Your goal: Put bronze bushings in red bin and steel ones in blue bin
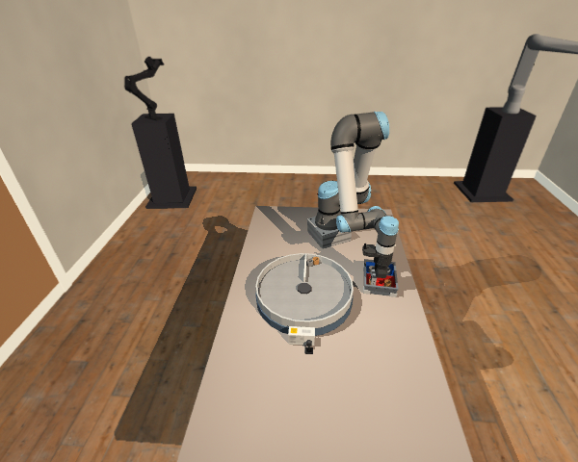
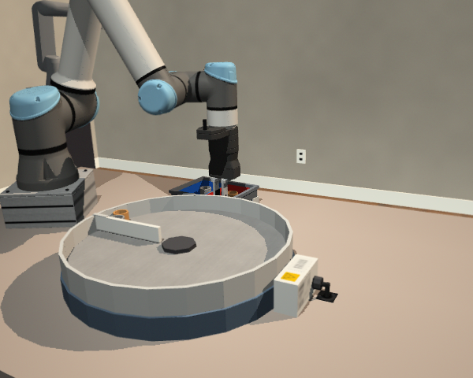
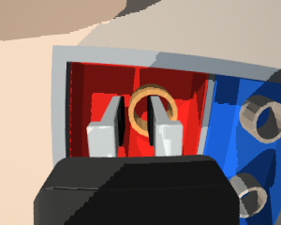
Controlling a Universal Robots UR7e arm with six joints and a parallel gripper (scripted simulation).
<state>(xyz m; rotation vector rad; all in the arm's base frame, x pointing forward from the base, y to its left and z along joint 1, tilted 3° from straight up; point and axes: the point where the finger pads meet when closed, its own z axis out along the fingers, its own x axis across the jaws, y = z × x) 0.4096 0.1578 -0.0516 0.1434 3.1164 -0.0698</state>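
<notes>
My gripper is now 4 cm past the bin, 4 cm to the right of it and 2 cm above it. Also, from my hand: round turntable 6 cm ahead, 32 cm to the right, 1 cm above.
</notes>
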